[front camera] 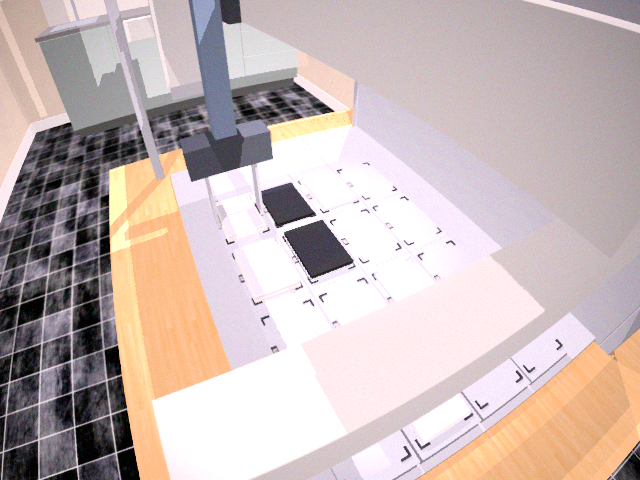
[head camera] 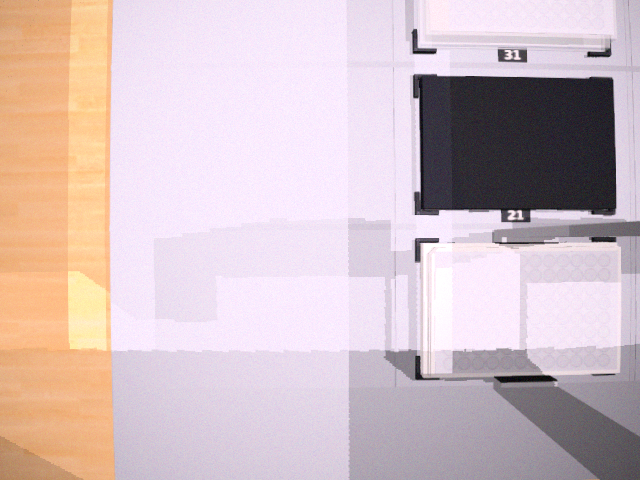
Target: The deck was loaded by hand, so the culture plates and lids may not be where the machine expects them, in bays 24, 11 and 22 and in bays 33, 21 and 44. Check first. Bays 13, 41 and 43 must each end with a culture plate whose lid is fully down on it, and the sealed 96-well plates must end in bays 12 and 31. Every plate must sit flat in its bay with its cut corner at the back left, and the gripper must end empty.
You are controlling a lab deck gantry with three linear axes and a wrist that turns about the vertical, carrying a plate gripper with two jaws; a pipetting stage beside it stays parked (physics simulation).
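Frame: origin at the robot's base, x ahead, y left, z up, level; millimetres.
Where they show: gripper, fingertip midpoint: (front camera: 238,216) (head camera: 521,309); robot's base, link origin: (head camera: 420,373).
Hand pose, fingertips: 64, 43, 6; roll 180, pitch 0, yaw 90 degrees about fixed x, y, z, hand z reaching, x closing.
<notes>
Things, the pixels of their top centre, and the offset from my fingertips, as dx, dy, dz. "spot": a spot on its surface instead.
- pale plate with round wells, top centre: (head camera: 528,311) (front camera: 238,213) +0, +0, +8
- bay 21, surface spot: (head camera: 532,144) (front camera: 285,203) spot: +7, +106, +1
- bay 22, surface spot: (front camera: 318,248) spot: +172, +105, +10
- bay 31, surface spot: (head camera: 527,18) (front camera: 316,190) spot: +3, +185, +8
- bay 12, surface spot: (front camera: 268,268) spot: +175, +4, +8
- pale plate, top centre: (front camera: 422,389) +492, +107, +22
A pale plate with round wells (front camera: 249,228) (head camera: 475,310) lies in bay 11, its cut corner at the back left in the head view. My gripper (front camera: 240,221) (head camera: 524,311) is down at it, both jaws flush against its long sides; it looks shut on it. Black flat pieces lie in bay 21 (front camera: 287,204) (head camera: 532,144) and bay 22 (front camera: 318,248); the one in bay 22 has a pale rim beneath. Pale plates lie in bay 31 (front camera: 328,189) (head camera: 527,18) and bay 12 (front camera: 268,268). Another pale plate (front camera: 442,417) shows beyond the beam. Glare hides what bay 33 holds.
A broad pale beam (front camera: 413,341) crosses the near part of the deck and hides bays in the front view. Bay corner marks (front camera: 558,344) show at the near right. A wooden table edge (front camera: 170,289) (head camera: 51,155) runs along the left. An upright post (front camera: 135,98) stands at the back left.
</notes>
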